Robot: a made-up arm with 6 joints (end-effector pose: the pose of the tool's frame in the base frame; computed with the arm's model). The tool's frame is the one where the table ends.
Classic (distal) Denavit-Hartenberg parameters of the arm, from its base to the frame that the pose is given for. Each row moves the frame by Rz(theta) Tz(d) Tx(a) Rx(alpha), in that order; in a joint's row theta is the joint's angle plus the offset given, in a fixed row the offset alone. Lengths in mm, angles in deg.
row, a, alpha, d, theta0
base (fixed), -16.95, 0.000, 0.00, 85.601
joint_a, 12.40, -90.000, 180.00, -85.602
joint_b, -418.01, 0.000, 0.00, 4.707
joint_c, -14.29, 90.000, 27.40, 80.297
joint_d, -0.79, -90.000, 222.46, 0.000
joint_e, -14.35, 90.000, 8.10, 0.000
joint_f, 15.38, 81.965, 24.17, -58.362
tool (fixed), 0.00, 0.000, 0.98, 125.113
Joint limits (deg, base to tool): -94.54..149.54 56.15..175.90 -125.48..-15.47 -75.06..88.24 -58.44..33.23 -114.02..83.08
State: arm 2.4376 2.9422 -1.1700 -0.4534 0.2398 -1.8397
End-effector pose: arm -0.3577 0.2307 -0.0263 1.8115 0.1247 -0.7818
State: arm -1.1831 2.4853 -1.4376 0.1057 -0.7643 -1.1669
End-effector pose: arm 0.2179 -0.5012 0.2518 -0.0651 0.6532 -0.6058
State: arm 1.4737 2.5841 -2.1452 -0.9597 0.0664 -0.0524
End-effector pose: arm 0.0296 0.6072 0.3078 -0.7764 0.3471 1.9879
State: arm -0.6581 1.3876 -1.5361 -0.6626 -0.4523 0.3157
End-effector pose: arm 0.1779 -0.1122 0.6790 -0.1371 -0.4215 0.3025
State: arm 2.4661 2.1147 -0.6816 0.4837 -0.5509 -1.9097
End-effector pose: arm -0.2898 0.1957 0.3082 2.0049 0.2619 -2.3284
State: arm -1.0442 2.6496 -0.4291 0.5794 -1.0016 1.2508
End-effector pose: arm 0.1718 -0.2651 0.1267 1.4158 -1.0510 -1.6117
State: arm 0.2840 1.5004 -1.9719 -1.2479 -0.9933 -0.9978
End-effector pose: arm 0.1611 0.0900 0.7386 -1.8847 -1.0639 0.3994
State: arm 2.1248 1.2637 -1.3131 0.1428 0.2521 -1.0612
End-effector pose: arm -0.1050 0.1123 0.6516 -0.6132 -0.1090 2.7068
